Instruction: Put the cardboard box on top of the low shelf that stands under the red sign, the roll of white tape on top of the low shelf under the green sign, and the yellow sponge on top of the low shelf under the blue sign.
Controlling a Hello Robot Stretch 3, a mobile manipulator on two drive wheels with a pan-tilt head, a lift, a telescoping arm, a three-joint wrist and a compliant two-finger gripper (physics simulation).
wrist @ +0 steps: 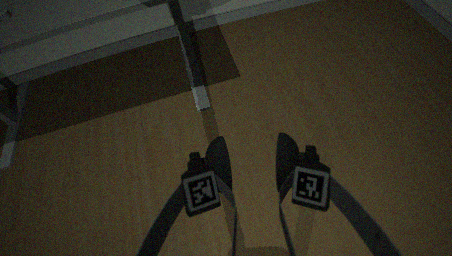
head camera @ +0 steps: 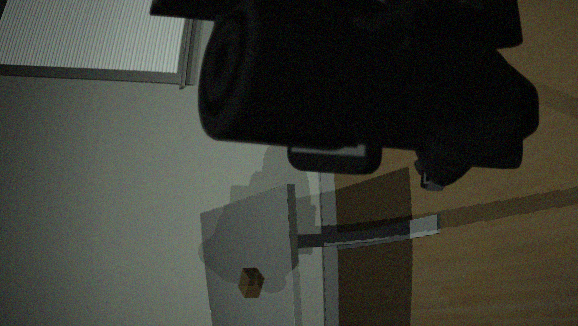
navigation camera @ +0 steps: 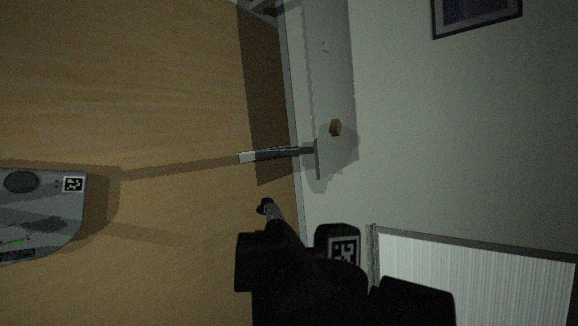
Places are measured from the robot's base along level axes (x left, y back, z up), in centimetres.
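Pixels of known places: gripper, fingertip midpoint: [wrist: 251,154] [navigation camera: 265,218]; robot's base, origin of the base link: [navigation camera: 22,181].
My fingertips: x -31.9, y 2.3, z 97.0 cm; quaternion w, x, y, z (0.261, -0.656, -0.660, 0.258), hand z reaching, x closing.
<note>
For each thing: its middle in the pictures, then the offset to it from my fingertips. "spot": a spot on its surface instead. Level surfaces: height alone.
- small brown cardboard box, body centre: [head camera: 250,283] [navigation camera: 335,127] dx -87.2, dy -41.8, dz -22.5 cm
- long grey table, its level: dz -25.0 cm
- tiny pale thing, body centre: [wrist: 3,15] [navigation camera: 325,47] dx -72.2, dy -88.3, dz -23.8 cm
- table's leg, surface spot: [head camera: 370,232] [wrist: 191,57] [navigation camera: 276,154] spot: dx -103.2, dy -29.2, dz -83.2 cm
A small brown cardboard box [head camera: 251,283] [navigation camera: 335,127] lies on a long grey table [head camera: 225,305] [navigation camera: 332,90] against the wall, close to its near end. A tiny pale thing [navigation camera: 325,47] lies farther along that table; it is too small and dim to tell what it is. My gripper [wrist: 251,154] is open and empty, with floor showing between its fingertips. In the navigation view, its tip is beyond the table's end, over the floor; in the head view, the arm and wrist hide most of it. The yellow sponge, the low shelves and the coloured signs do not show.
The table's leg [head camera: 370,232] [navigation camera: 275,152] [wrist: 192,60] and pale foot reach out over the wooden floor. My base [navigation camera: 45,210] is at the left in the navigation view. A blind-covered window [head camera: 95,35] [navigation camera: 475,280] and a framed picture [navigation camera: 436,22] are on the wall.
</note>
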